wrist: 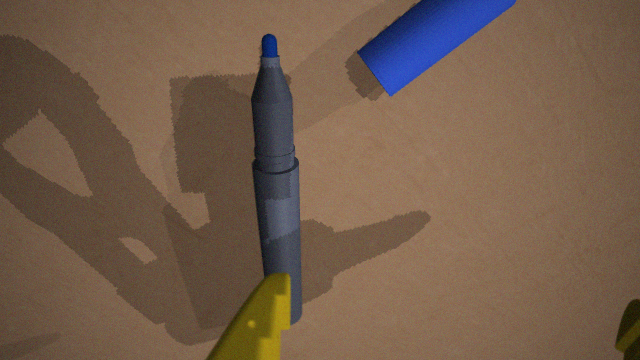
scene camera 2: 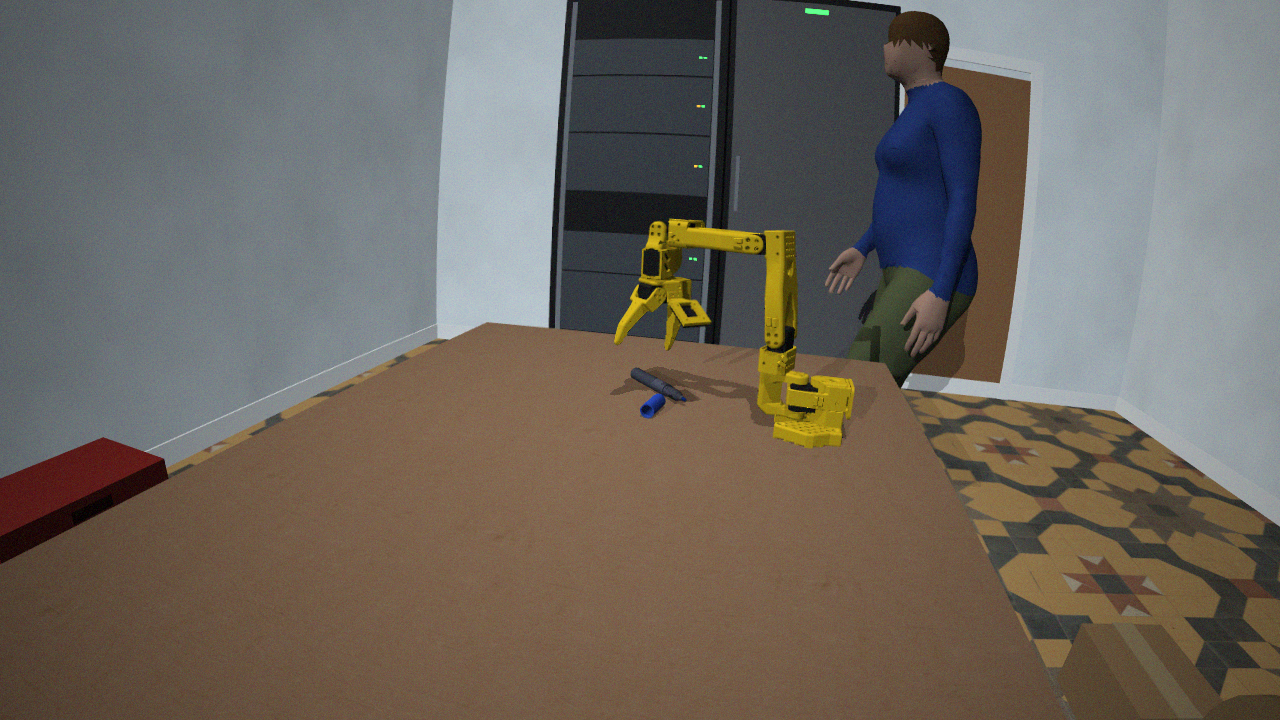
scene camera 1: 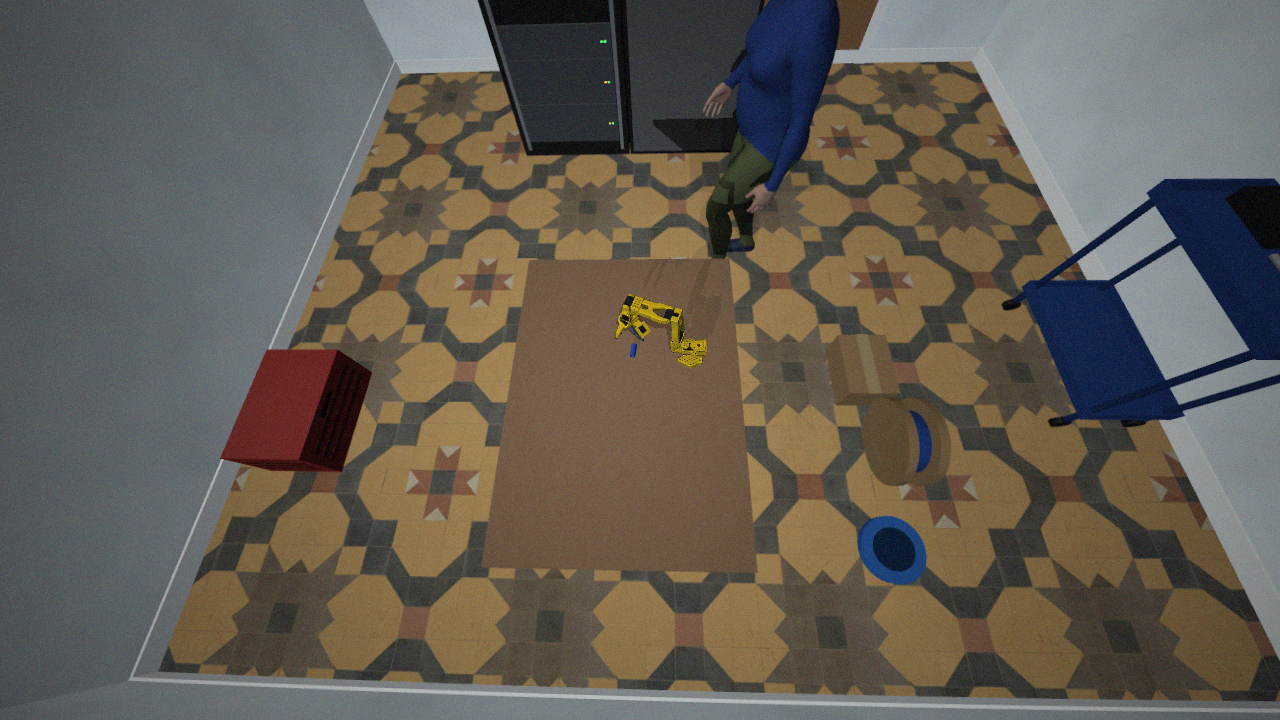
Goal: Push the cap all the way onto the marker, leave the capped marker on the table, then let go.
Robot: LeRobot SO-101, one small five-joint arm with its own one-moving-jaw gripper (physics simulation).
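Pixels of known places: end effector, tool point: [wrist: 289, 293] [scene camera 2: 666, 347] [scene camera 1: 633, 326]; arm's base, origin of the base link: [scene camera 2: 792, 430] [scene camera 1: 684, 354].
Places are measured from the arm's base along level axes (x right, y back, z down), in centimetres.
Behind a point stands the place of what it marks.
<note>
The grey marker [scene camera 2: 653, 382] @(z -1.4, x 9.6, y -20.2 cm) [wrist: 276, 210] @(z -1.8, x 9.3, y -19.0 cm) lies uncapped on the table [scene camera 1: 617, 465] @(z 0.0, x -40.0, y -22.7 cm) [scene camera 2: 537, 537] @(z 0.0, x -34.0, y -21.3 cm) [wrist: 500, 200] @(z 0.0, x 3.0, y -27.3 cm), its blue nib at the top in the wrist view. The blue cap [scene camera 1: 632, 350] @(z -1.7, x 0.6, y -18.8 cm) [scene camera 2: 652, 405] @(z -1.7, x -1.3, y -18.1 cm) [wrist: 437, 45] @(z -1.9, x 1.3, y -18.6 cm) lies apart from it, at an angle, cut off by the upper edge of the wrist view; its end facing scene camera 2 looks hollow. My gripper [scene camera 1: 629, 337] @(z -7.2, x 7.5, y -18.3 cm) [scene camera 2: 643, 344] @(z -7.2, x 7.5, y -18.3 cm) [wrist: 457, 295] is open and empty above the table. In the wrist view its left jaw overlaps the marker's rear end, and the other jaw shows at the right edge.
A person in blue [scene camera 1: 768, 89] [scene camera 2: 930, 179] stands by the table's far edge. Dark server racks [scene camera 1: 563, 89] [scene camera 2: 640, 161] stand behind. A red cabinet [scene camera 1: 290, 398] [scene camera 2: 80, 479] is at left. Cardboard boxes, a blue round container [scene camera 1: 866, 550] and a blue cart [scene camera 1: 1096, 349] are at right.
</note>
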